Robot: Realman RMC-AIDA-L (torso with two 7-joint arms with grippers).
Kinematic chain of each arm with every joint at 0, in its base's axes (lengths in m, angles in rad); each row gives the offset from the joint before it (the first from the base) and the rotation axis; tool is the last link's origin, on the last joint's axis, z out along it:
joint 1: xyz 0 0 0.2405 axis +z
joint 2: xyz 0 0 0 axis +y
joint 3: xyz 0 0 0.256 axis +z
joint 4: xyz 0 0 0 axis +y
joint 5: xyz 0 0 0.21 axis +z
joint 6: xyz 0 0 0 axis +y
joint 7: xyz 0 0 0.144 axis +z
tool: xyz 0 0 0
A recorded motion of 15 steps. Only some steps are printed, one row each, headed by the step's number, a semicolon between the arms.
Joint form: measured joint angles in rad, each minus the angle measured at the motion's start. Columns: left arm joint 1, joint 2, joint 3, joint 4, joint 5, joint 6, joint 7; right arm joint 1, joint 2, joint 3, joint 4, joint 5, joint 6, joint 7.
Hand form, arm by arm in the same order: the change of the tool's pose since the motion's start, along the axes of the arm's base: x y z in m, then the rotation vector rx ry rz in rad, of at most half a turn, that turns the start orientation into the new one. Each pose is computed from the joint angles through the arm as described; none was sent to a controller.
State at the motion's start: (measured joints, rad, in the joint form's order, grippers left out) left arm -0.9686 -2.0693 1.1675 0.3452 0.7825 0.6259 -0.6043; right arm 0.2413 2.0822 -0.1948 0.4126 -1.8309 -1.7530 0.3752
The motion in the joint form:
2: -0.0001 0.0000 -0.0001 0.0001 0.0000 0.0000 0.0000; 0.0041 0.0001 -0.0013 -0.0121 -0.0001 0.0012 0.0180
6: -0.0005 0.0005 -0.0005 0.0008 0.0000 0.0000 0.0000; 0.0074 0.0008 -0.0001 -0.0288 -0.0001 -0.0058 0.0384
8: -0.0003 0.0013 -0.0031 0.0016 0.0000 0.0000 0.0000; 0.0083 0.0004 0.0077 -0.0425 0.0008 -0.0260 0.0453
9: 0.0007 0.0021 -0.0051 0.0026 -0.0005 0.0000 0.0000; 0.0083 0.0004 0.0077 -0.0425 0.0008 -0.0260 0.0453
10: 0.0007 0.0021 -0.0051 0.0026 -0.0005 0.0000 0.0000; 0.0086 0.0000 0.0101 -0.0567 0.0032 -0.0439 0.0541
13: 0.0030 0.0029 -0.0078 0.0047 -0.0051 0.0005 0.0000; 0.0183 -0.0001 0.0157 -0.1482 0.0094 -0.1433 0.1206
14: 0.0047 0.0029 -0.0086 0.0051 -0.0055 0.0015 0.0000; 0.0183 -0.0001 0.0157 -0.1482 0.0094 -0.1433 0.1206
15: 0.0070 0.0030 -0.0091 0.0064 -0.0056 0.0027 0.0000; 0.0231 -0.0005 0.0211 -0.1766 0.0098 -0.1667 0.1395
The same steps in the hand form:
2: 0.0001 0.0000 0.0000 0.0001 -0.0001 -0.0001; 0.0011 0.0017 0.0007 -0.0088 0.0019 0.0032
6: 0.0004 0.0003 0.0005 0.0011 -0.0002 -0.0009; 0.0024 0.0036 0.0028 -0.0107 0.0072 0.0091
8: 0.0002 0.0006 0.0014 0.0035 -0.0017 -0.0001; 0.0032 0.0053 0.0073 0.0089 0.0129 0.0179
9: -0.0002 0.0009 0.0023 0.0059 -0.0033 0.0012; 0.0032 0.0053 0.0073 0.0089 0.0129 0.0179
10: -0.0002 0.0009 0.0023 0.0059 -0.0033 0.0012; 0.0042 0.0061 0.0111 0.0222 0.0172 0.0264
13: -0.0010 0.0012 0.0039 0.0102 -0.0095 0.0041; 0.0081 0.0109 0.0316 0.0728 0.0407 0.0963
14: -0.0016 0.0010 0.0041 0.0108 -0.0108 0.0051; 0.0081 0.0109 0.0316 0.0728 0.0407 0.0963
15: -0.0023 0.0008 0.0045 0.0117 -0.0118 0.0055; 0.0093 0.0131 0.0375 0.0860 0.0421 0.1165

